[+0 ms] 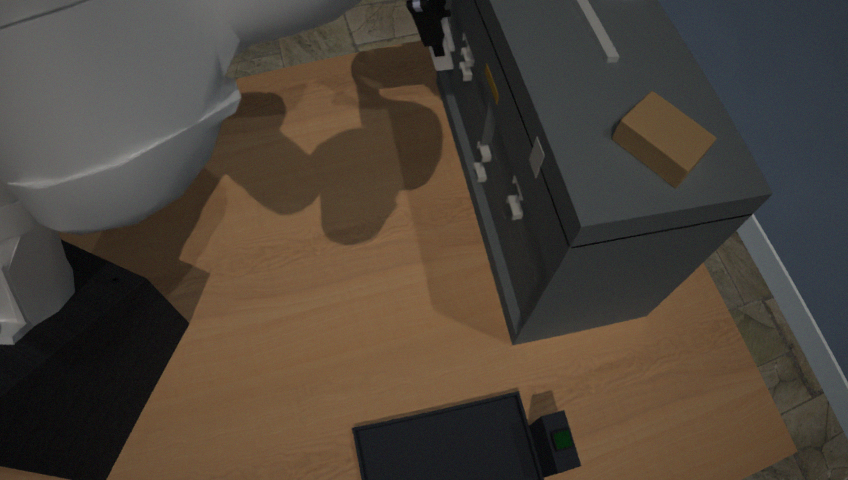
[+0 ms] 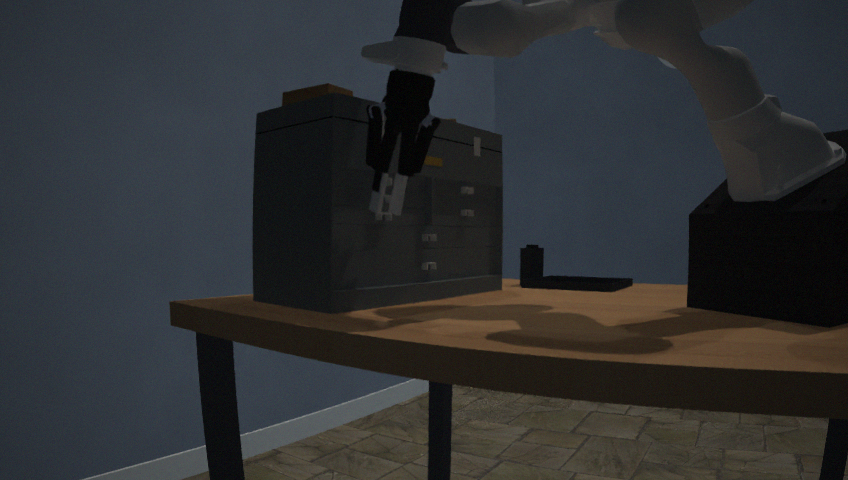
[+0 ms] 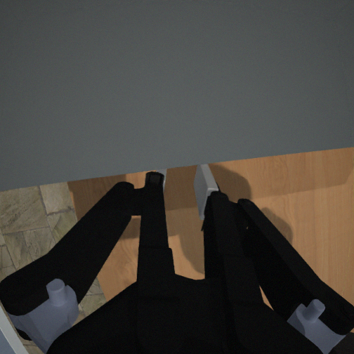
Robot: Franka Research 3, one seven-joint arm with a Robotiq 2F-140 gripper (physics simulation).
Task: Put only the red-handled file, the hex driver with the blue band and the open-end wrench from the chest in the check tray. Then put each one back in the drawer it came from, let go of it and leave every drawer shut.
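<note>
The grey chest (image 1: 630, 279) (image 2: 292, 214) (image 3: 175, 80) stands on the table, its small pale drawer handles along the front. The drawers whose fronts show look shut; those behind my gripper are partly hidden. My gripper (image 1: 442, 61) (image 2: 387, 203) (image 3: 180, 169) points down in front of the drawers at the chest's far end from the tray. Its fingers are drawn in to a narrow gap with nothing held; it is shut, close to a column of handles. The check tray (image 1: 437, 410) (image 2: 586, 288) shows no tool in its visible part. The file, hex driver and wrench do not show.
An orange-brown block (image 1: 663, 136) (image 2: 318, 93) and a pale bar (image 1: 599, 32) lie on the chest's top. A dark box with a green patch (image 1: 557, 441) (image 2: 531, 266) stands beside the tray. The black robot base (image 1: 89, 368) (image 2: 767, 261) stands across the table (image 1: 333, 333) (image 2: 595, 374).
</note>
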